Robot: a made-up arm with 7 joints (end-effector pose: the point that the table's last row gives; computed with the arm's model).
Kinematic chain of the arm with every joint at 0, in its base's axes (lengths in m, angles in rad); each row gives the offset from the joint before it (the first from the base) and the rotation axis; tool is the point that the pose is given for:
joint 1: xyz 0 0 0.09 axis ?
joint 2: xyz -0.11 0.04 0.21 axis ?
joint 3: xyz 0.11 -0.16 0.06 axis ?
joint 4: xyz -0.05 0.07 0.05 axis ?
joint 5: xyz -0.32 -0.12 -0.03 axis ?
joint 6: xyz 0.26 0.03 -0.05 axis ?
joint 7: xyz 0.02 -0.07 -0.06 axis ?
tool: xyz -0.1 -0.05 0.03
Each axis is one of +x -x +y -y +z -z.
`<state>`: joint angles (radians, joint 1 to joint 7).
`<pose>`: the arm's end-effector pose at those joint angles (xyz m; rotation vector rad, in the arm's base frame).
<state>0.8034 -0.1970 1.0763 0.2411 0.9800 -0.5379 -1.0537</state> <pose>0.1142 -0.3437 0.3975 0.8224 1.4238 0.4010</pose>
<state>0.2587 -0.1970 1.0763 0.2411 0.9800 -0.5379 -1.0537</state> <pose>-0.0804 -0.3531 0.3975 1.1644 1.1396 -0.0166</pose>
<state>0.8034 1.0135 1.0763 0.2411 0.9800 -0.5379 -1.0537</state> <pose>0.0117 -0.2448 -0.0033 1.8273 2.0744 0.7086</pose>
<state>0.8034 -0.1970 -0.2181 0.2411 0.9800 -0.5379 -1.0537</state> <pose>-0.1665 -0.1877 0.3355 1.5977 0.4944 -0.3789</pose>
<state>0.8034 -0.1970 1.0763 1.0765 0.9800 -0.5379 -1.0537</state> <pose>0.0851 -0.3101 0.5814 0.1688 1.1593 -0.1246</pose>
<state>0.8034 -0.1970 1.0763 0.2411 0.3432 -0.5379 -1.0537</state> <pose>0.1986 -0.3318 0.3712 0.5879 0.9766 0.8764</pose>
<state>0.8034 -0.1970 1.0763 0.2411 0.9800 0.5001 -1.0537</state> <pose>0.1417 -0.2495 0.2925 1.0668 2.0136 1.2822</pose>
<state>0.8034 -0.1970 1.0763 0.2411 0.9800 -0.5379 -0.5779</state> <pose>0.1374 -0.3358 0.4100 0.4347 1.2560 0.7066</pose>
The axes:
joint 1: +z
joint 2: +x
joint 3: +z
joint 4: +y
joint 5: +x
joint 6: +z
joint 7: -x

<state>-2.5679 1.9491 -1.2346 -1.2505 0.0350 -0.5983 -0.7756</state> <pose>0.1790 -0.1671 0.1445 -0.0433 1.0332 1.0934</pose>
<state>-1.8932 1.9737 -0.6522 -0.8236 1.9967 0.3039 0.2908</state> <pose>0.0985 -0.0214 0.2313 -0.2510 2.3538 0.4409</pose>
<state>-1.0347 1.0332 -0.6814 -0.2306 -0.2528 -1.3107 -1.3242</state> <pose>0.0252 0.1936 0.1933 -0.7462 1.3031 2.3946</pose>
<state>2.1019 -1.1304 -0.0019 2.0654 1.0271 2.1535 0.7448</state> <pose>0.0189 -0.1276 0.4786 -0.3890 0.1932 2.4066</pose>
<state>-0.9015 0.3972 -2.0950 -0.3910 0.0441 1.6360 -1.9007</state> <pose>-0.1281 0.0273 0.1794 1.6481 -1.1398 -1.0300</pose>
